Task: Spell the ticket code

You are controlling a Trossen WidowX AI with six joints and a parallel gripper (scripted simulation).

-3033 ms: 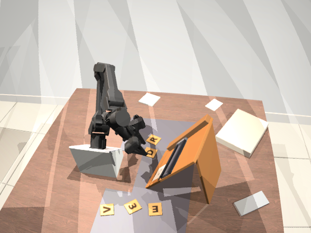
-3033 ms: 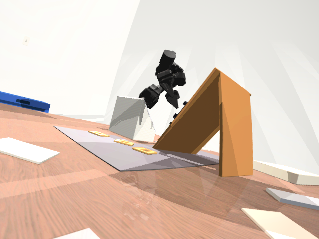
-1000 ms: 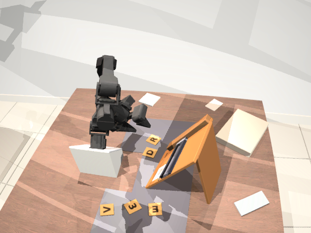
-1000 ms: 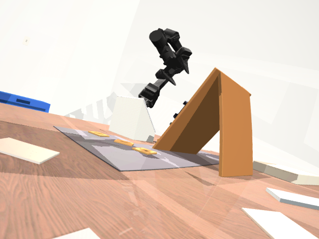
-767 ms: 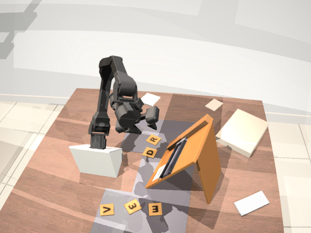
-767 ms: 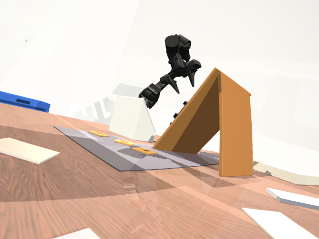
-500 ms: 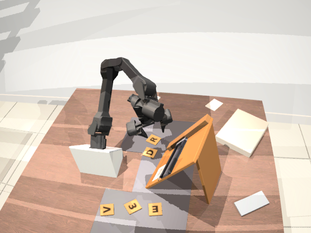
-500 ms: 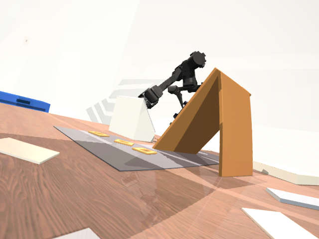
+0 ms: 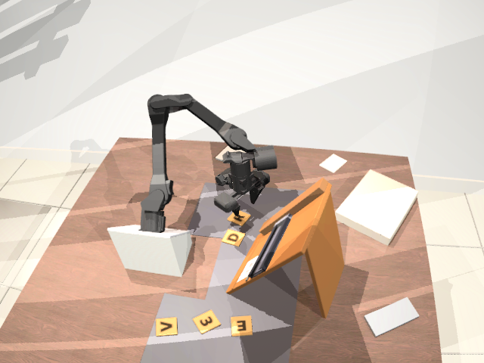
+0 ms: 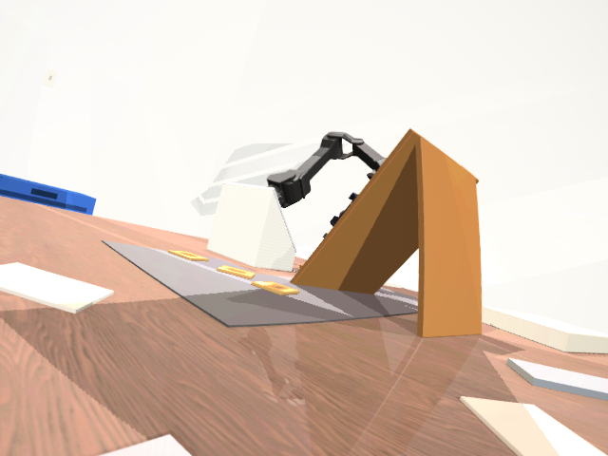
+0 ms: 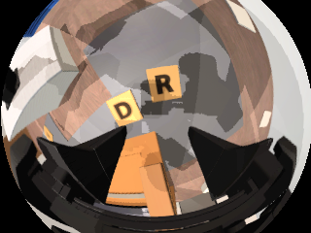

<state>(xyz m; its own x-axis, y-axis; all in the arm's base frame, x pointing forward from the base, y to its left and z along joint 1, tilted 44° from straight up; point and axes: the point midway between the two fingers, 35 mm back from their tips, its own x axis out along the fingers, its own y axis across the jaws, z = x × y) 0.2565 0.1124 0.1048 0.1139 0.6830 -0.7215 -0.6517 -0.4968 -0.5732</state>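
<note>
Now: the letter tile 8 cm below my gripper tip, 4 cm to the left of it and 3 cm behind it. Round my gripper tip: white ticket 22 cm to the right, 3 cm ahead, 1 cm below; then thick white slab 46 cm ahead, 9 cm to the left, 7 cm below; then grey mat 17 cm to the right, 8 cm below, 5 cm behind.
</note>
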